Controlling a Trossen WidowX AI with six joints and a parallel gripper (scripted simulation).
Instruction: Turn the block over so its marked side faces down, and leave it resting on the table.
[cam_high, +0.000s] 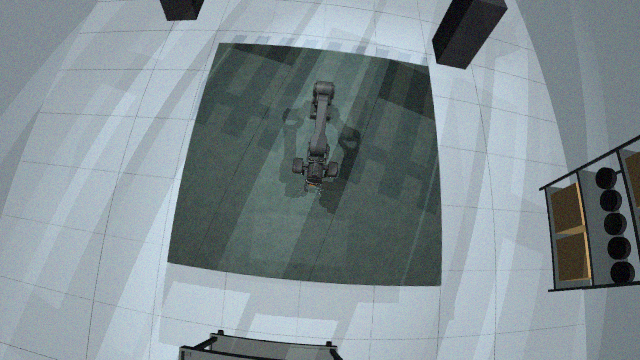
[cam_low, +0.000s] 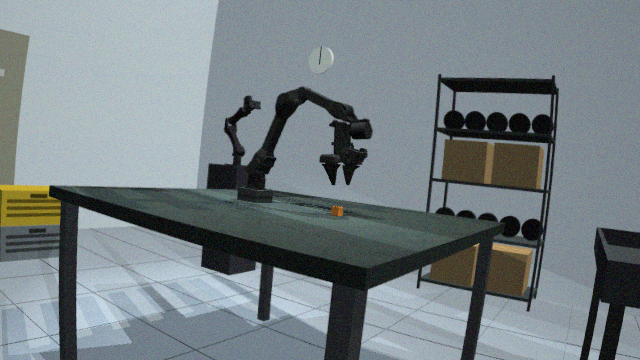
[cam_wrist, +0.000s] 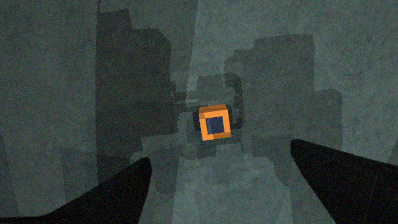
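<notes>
Right now the block is 80 mm below my gripper tip.
</notes>
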